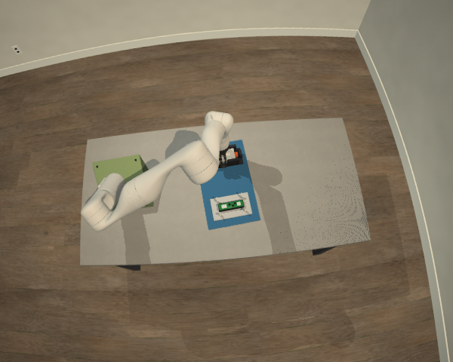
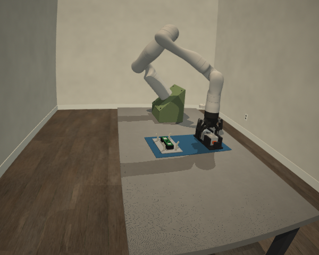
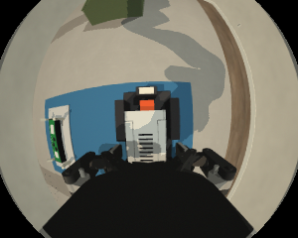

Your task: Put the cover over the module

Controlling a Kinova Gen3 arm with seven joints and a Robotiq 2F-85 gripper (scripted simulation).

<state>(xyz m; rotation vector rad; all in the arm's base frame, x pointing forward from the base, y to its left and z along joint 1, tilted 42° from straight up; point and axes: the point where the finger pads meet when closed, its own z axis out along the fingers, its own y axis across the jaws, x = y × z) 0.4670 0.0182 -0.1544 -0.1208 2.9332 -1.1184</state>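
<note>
Now: hand right at the white cover.
</note>
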